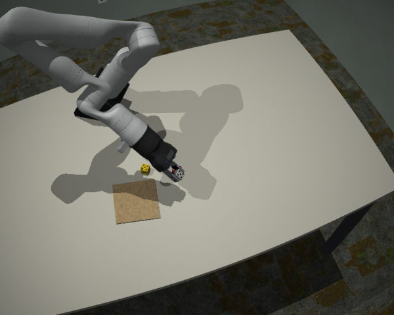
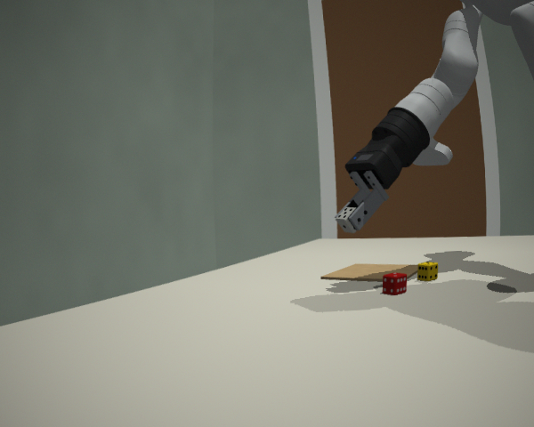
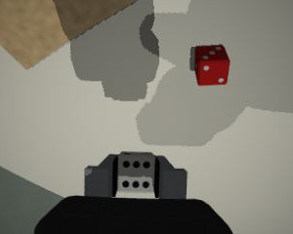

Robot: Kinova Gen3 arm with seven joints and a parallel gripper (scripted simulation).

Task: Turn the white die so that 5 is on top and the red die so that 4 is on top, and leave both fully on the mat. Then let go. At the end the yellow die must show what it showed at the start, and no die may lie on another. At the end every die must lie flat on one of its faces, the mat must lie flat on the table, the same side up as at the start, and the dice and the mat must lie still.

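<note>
The red die is 9 cm below my hand, 6 cm behind it and 2 cm to the left of it. Round my hand: white die (1 cm to the left, 1 cm below); then brown mat (14 cm to the right, 10 cm below); then yellow die (10 cm behind, 9 cm below, 8 cm to the right).
</note>
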